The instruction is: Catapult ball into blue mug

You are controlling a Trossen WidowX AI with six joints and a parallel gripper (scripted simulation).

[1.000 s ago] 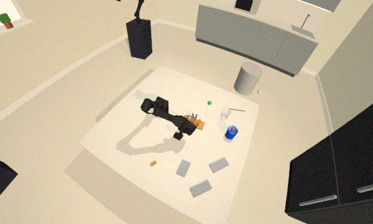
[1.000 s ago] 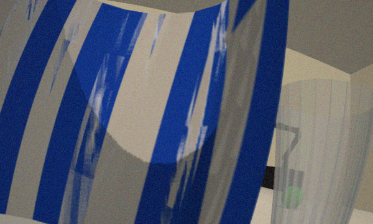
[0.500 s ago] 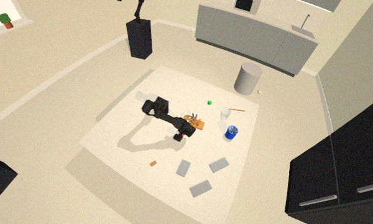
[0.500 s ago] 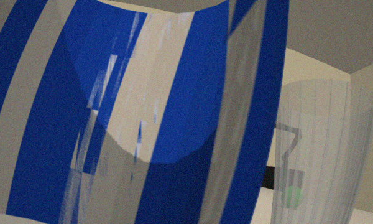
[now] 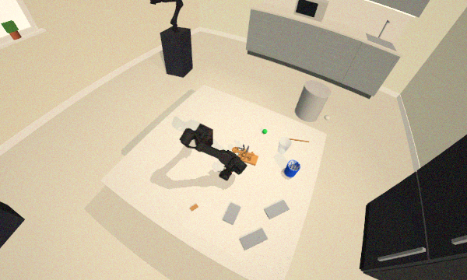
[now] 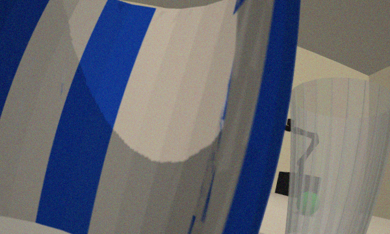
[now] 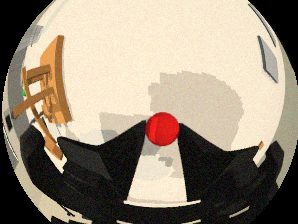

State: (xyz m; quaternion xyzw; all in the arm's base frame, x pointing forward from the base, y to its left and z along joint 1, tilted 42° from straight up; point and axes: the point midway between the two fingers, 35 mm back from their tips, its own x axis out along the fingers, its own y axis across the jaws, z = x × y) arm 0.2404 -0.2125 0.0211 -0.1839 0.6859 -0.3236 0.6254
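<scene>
Now: gripper tip 190 mm to the right of the wooden catapult, 50 mm short of it and 40 mm below it. Round my gripper tip: orange block: 300 mm to the right, 120 mm behind; blue striped mug: 400 mm ahead, 160 mm to the left, 20 mm above; red ball: 10 mm above.
</scene>
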